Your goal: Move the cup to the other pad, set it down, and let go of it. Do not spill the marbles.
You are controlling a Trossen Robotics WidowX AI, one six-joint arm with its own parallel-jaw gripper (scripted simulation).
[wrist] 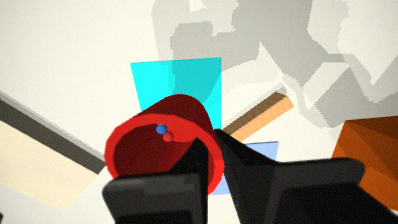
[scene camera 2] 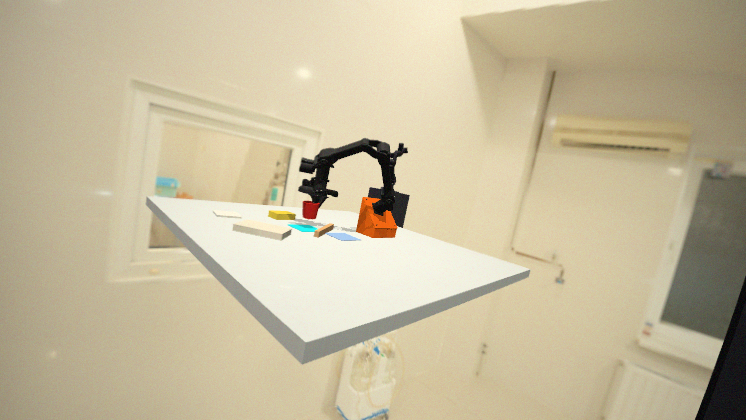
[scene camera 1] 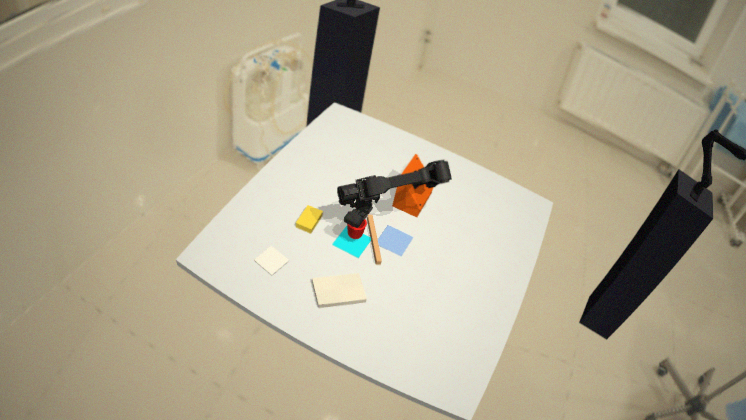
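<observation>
My gripper (wrist: 210,133), visible. Red cup (wrist: 134,147). Cream slab (scene camera 1: 342,290), also in scene camera 2 (scene camera 2: 251,227). Wooden stick (wrist: 277,104). Cyan pad (wrist: 200,78).
</observation>
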